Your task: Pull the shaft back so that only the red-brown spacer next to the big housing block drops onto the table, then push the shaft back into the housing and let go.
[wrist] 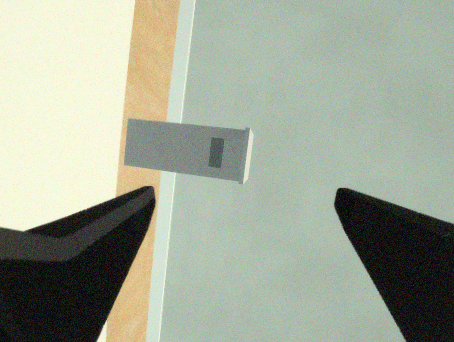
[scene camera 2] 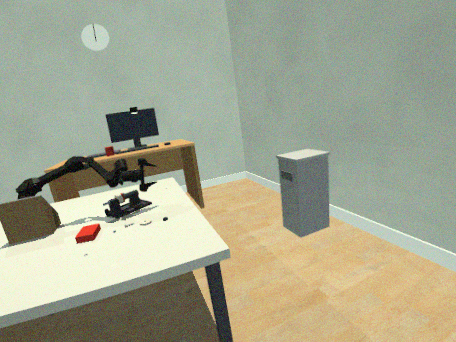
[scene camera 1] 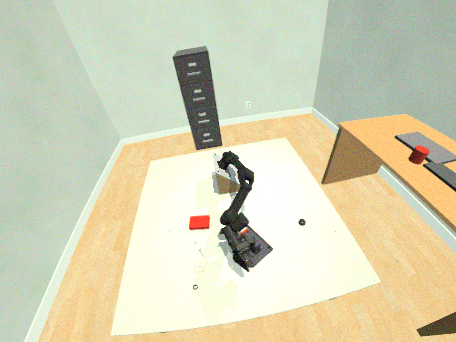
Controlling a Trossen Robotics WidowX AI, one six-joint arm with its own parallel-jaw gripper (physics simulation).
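Places are measured from the arm's base along level axes (x left, y ahead, z down), in millimetres.
Where they show: gripper, fingertip midpoint: [wrist: 245, 195] [scene camera 2: 156, 173] [scene camera 1: 250, 269]; arm's base at its link origin: [scene camera 2: 24, 204] [scene camera 1: 221, 165].
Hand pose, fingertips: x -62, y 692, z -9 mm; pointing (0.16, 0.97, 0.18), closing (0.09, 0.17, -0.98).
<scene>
Things, the pixels of their centre, and the offset from my fingertips. "spot": a spot on its surface instead. Level surfaces: height alone.
- white table at its surface level: dz +180 mm
- small red-orange band at a spot on its surface: [scene camera 1: 244, 231] [scene camera 2: 121, 193] spot: dz +73, dx +48, dy -215 mm
- shaft's light end at a spot on its surface: [scene camera 2: 106, 203] spot: dz +98, dx +9, dy -304 mm
- red box at the middle of its body: [scene camera 2: 88, 232] [scene camera 1: 199, 222] dz +165, dx -176, dy -411 mm
- dark ring at the middle of its body: [scene camera 1: 195, 287] dz +175, dx -267, dy -56 mm
- pale ring at the middle of its body: [scene camera 1: 199, 267] dz +175, dx -229, dy -147 mm
- black ring at the middle of its body: [scene camera 1: 302, 222] dz +172, dx +402, dy -198 mm
The dark fixture [scene camera 1: 265, 247] [scene camera 2: 144, 204] stands on the white table [scene camera 1: 165, 190] [scene camera 2: 165, 252]. In it, a small red-orange band [scene camera 1: 244, 231] [scene camera 2: 123, 196] with a pale part beside it shows among the dark blocks. The shaft's light end [scene camera 2: 106, 203] sticks out at the left in scene camera 2. Which band is the red-brown spacer by the housing is too small to tell. My gripper [scene camera 1: 244, 264] [scene camera 2: 150, 174] [wrist: 245, 195] is open and empty, above the fixture's far end, apart from it. In scene camera 1 it hides part of the fixture.
A red box [scene camera 1: 199, 222] [scene camera 2: 88, 233] and a brown block [scene camera 1: 226, 184] [scene camera 2: 27, 220] stand on the table. A dark ring [scene camera 1: 195, 287], a pale ring [scene camera 1: 199, 268] and a black ring [scene camera 1: 302, 222] lie there. A grey bin [scene camera 2: 305, 192] [wrist: 185, 149] stands beyond the table.
</scene>
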